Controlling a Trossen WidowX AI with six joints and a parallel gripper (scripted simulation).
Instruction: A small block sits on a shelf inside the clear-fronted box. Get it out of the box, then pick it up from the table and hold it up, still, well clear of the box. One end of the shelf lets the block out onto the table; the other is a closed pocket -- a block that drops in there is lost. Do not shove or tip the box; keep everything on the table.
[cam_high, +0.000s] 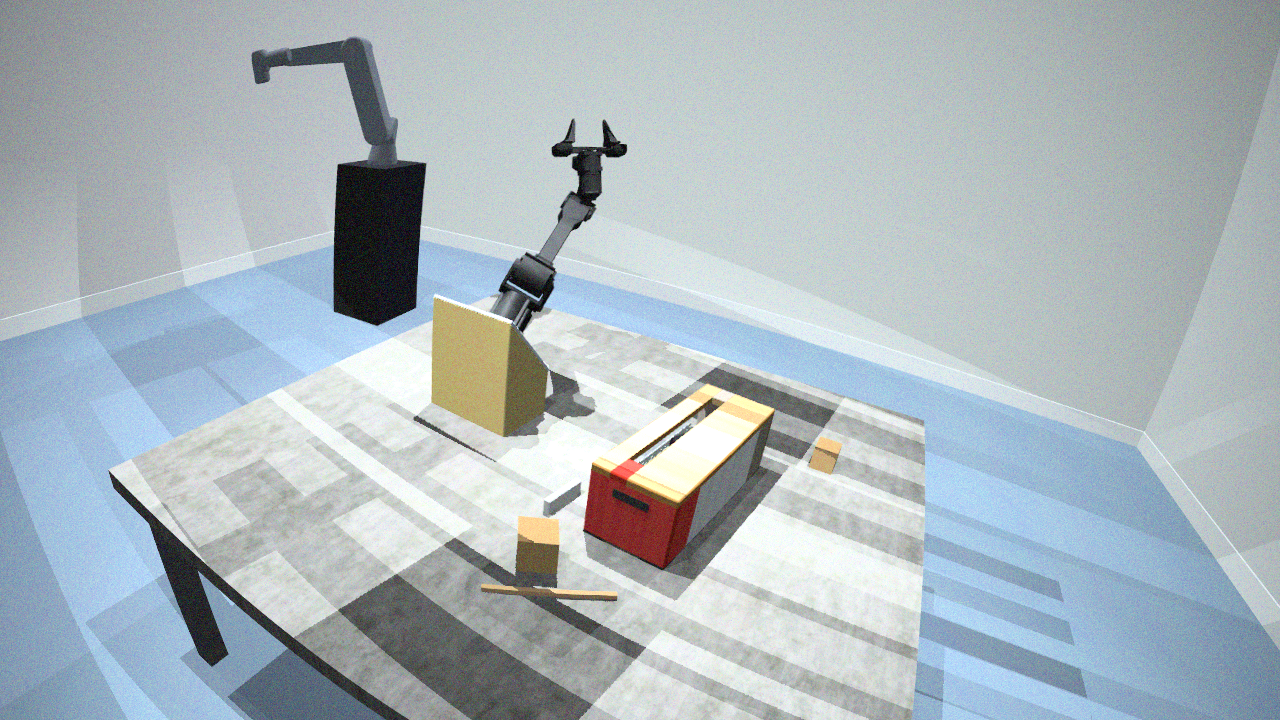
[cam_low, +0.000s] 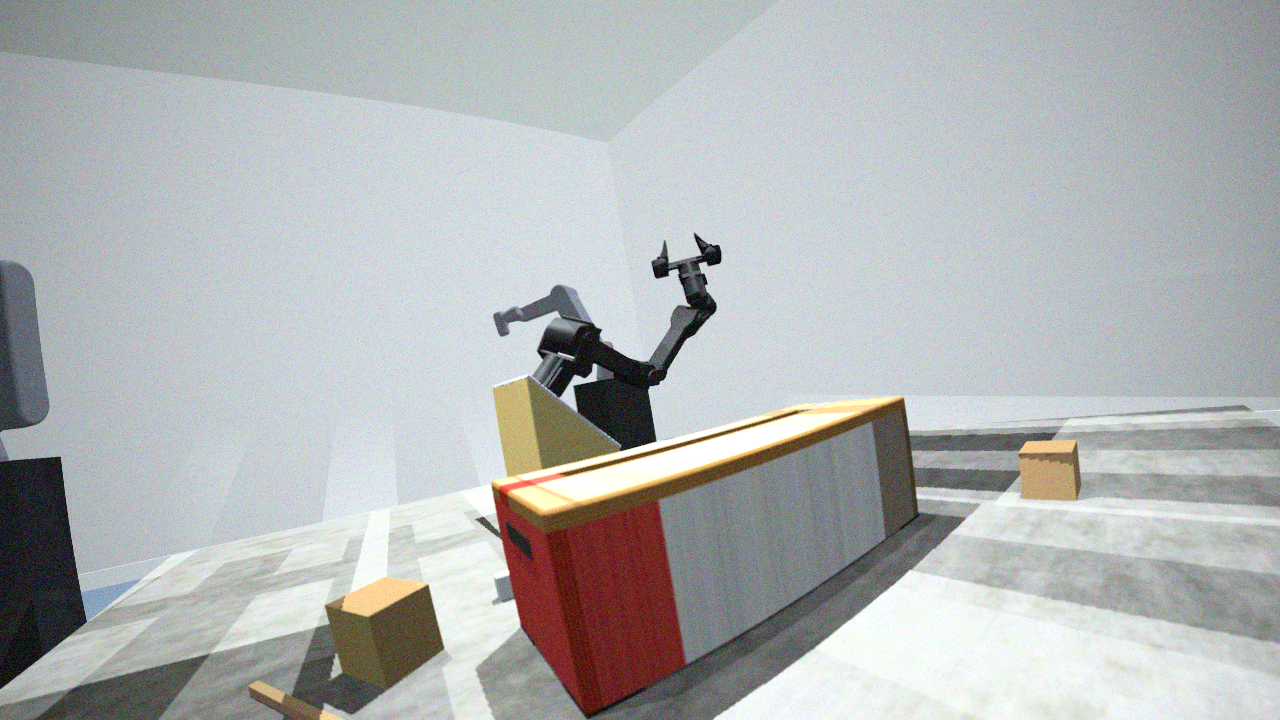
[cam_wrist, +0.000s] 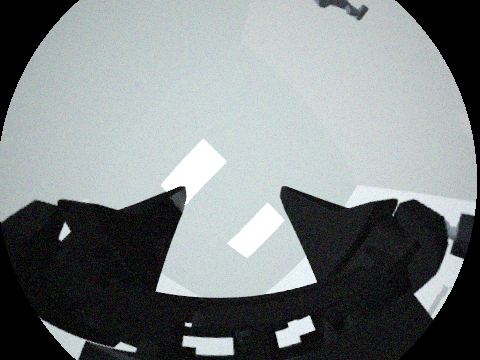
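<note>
Right now my gripper tip is 48 cm short of the long box, 61 cm to the left of it and 51 cm above it. Round my gripper tip: tan cube (38 cm ahead, 89 cm to the right, 54 cm below); then thin wooden stick (43 cm ahead, 95 cm to the right, 57 cm below); then dark bluish block (50 cm ahead, 60 cm to the right, 48 cm below).
</note>
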